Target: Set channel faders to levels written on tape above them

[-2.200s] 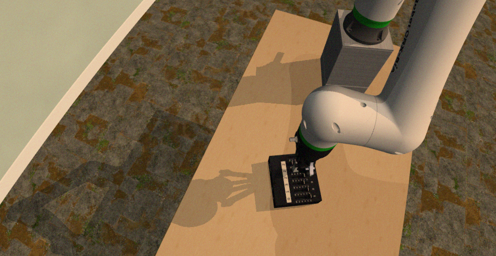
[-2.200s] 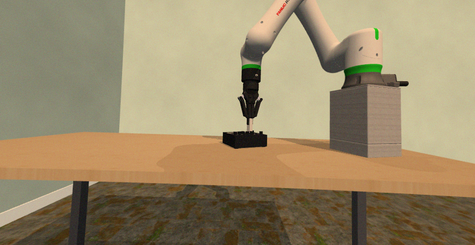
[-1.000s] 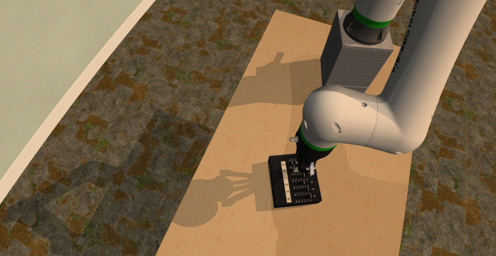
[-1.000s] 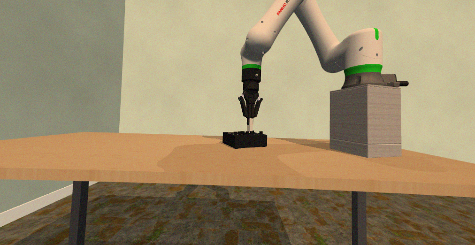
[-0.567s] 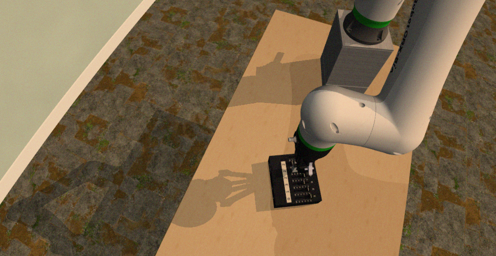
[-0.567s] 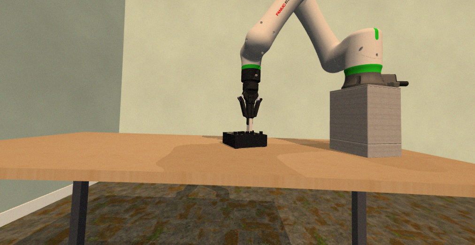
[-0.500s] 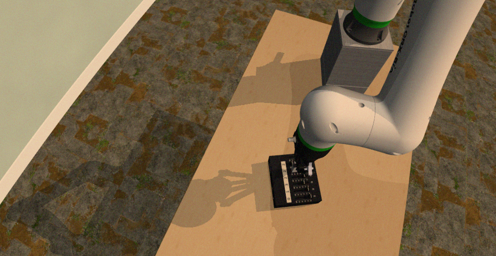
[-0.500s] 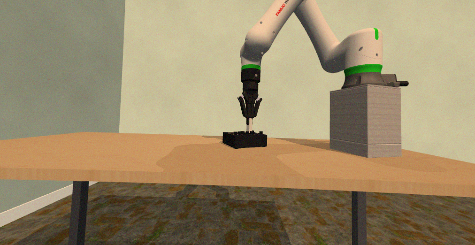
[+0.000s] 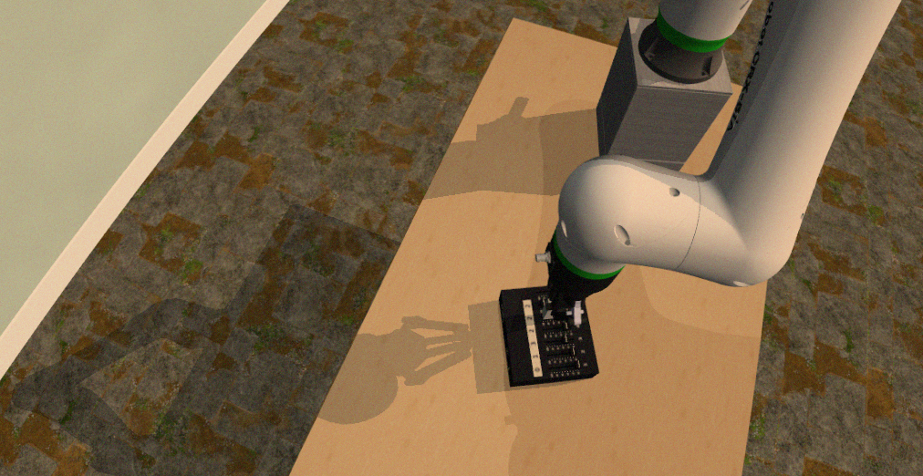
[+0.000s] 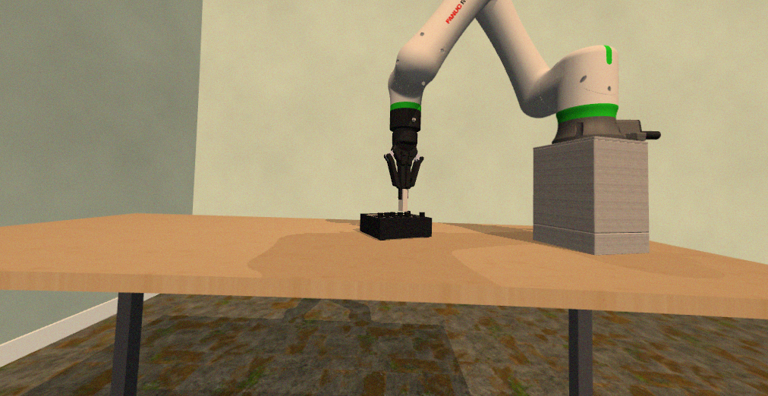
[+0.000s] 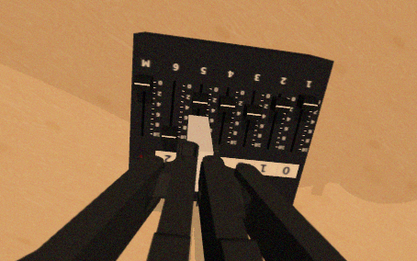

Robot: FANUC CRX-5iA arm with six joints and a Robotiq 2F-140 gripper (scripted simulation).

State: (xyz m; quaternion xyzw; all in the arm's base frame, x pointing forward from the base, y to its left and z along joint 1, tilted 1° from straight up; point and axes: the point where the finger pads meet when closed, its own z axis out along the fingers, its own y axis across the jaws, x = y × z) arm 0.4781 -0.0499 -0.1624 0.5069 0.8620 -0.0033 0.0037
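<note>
The channel 6 cap lies 40 mm below my hand, 20 mm to the right of it and 20 mm behind it. The rest, counted from my hand: channel 5 cap: 40 mm below, 20 mm to the left, 10 mm behind; channel 3 fader cap: 40 mm to the left, 40 mm below, 30 mm ahead; channel 4 cap: 40 mm below, 30 mm to the left, 10 mm ahead.
</note>
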